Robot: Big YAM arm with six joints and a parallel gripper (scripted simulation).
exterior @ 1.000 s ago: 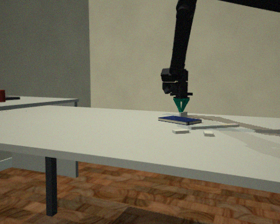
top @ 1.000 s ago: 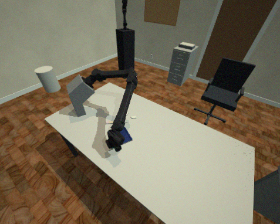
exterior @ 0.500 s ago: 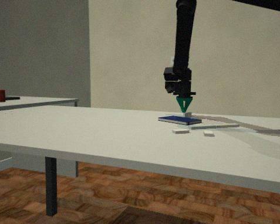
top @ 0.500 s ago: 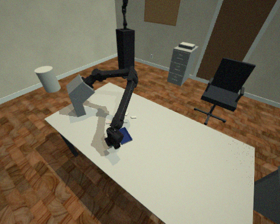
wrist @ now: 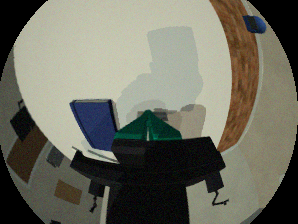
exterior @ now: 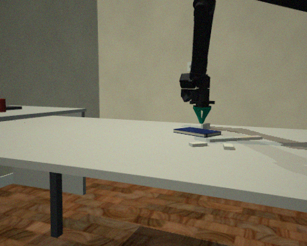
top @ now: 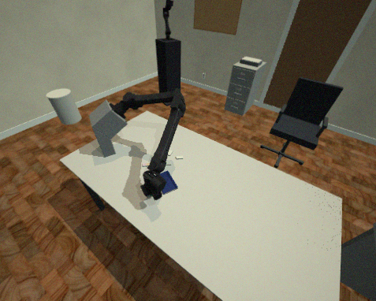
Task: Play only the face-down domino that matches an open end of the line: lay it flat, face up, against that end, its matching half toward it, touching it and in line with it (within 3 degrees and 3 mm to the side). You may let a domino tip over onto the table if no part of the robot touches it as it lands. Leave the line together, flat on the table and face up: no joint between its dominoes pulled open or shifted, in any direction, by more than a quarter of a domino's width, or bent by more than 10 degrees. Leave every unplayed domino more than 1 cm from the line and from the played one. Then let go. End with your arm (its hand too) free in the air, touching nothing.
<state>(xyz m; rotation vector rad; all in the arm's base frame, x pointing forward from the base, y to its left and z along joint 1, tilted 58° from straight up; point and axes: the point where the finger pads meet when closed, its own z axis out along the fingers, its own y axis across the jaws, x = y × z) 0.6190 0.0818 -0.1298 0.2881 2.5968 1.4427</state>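
The white domino is 2 cm below my hand, 2 cm behind it and 1 cm to the right of it. The rest, counted from my hand: book: 13 cm to the left, 5 cm behind, 3 cm below.
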